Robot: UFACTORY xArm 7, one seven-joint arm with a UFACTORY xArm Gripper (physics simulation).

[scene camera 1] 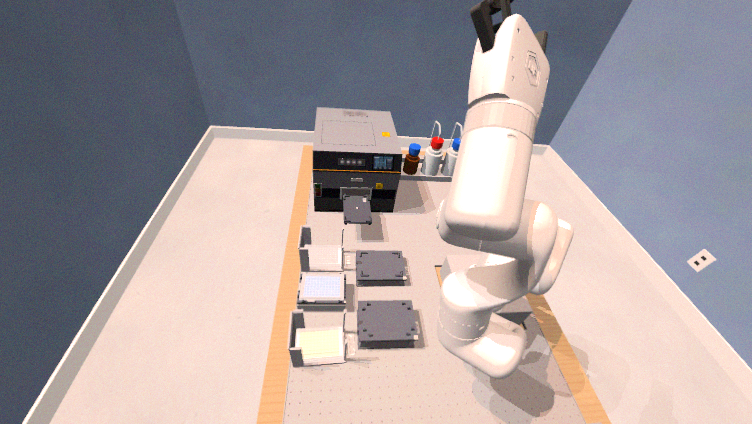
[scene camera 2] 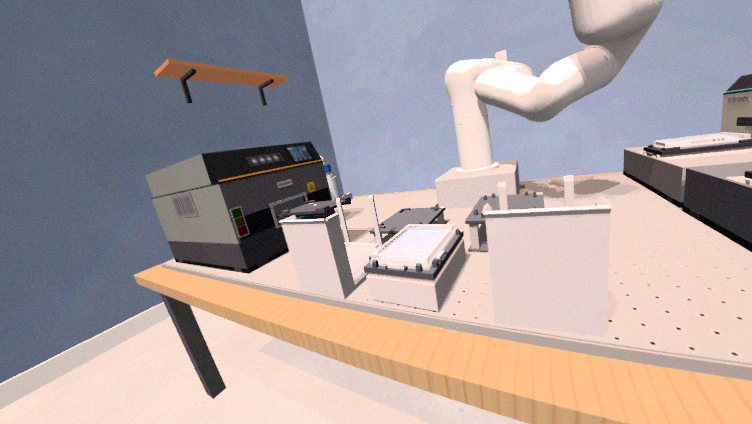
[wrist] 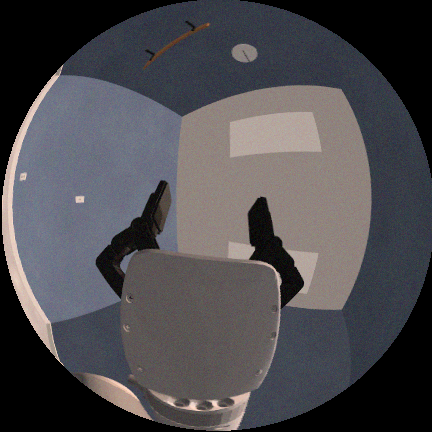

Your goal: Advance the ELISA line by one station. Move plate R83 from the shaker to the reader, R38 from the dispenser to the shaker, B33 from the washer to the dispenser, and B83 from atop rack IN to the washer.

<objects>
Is the gripper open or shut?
Open.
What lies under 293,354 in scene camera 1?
A white rack.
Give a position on a pale well plate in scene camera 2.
416,243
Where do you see a white rack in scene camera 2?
549,267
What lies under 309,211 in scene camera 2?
A reader tray.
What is the gripper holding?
Nothing.
</objects>
